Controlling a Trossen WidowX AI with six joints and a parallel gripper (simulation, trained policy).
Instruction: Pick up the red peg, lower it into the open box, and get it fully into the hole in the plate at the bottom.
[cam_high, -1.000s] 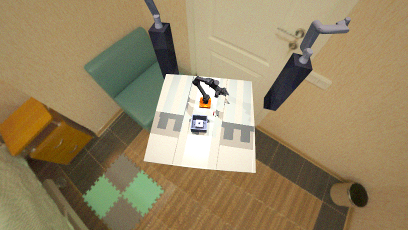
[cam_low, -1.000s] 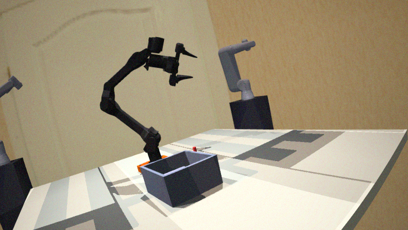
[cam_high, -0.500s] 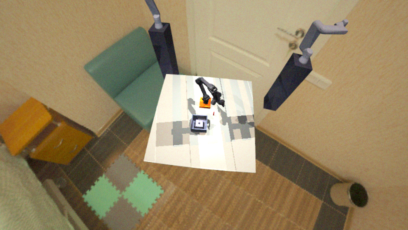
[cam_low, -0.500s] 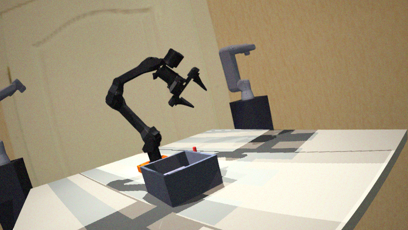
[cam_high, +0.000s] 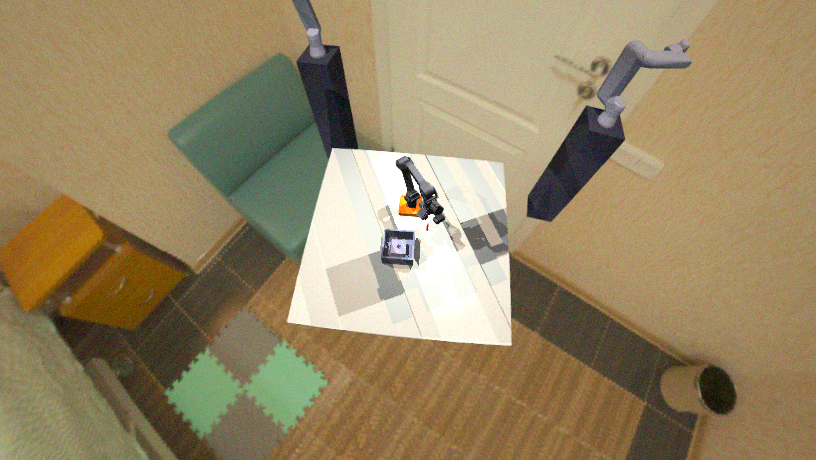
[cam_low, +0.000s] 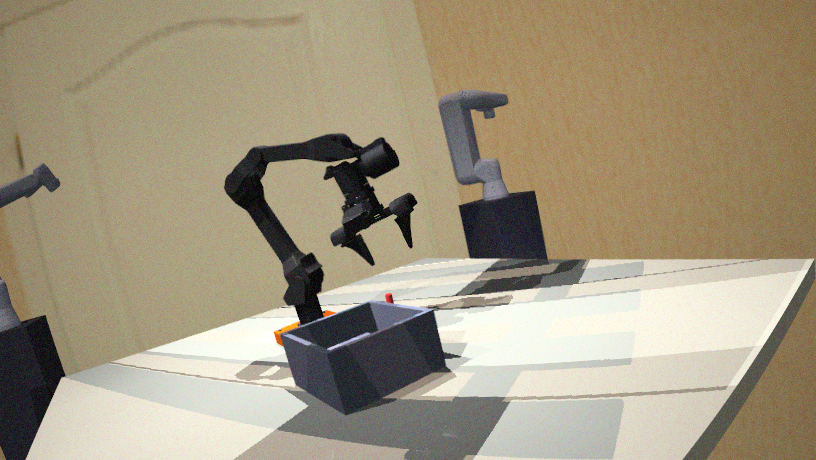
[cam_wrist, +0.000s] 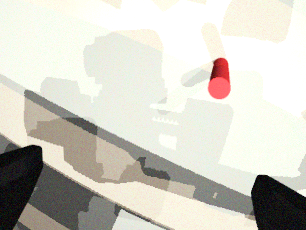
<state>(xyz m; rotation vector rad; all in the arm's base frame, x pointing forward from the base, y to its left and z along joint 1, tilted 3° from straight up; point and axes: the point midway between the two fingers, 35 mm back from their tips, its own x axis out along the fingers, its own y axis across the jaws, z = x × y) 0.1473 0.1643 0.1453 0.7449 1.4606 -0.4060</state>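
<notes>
Now: the red peg 11 cm below my gripper tip and 3 cm to the right of it. Also, from my gripper tip: box: 18 cm ahead, 17 cm to the right, 13 cm below; plate: 18 cm ahead, 17 cm to the right, 11 cm below.
</notes>
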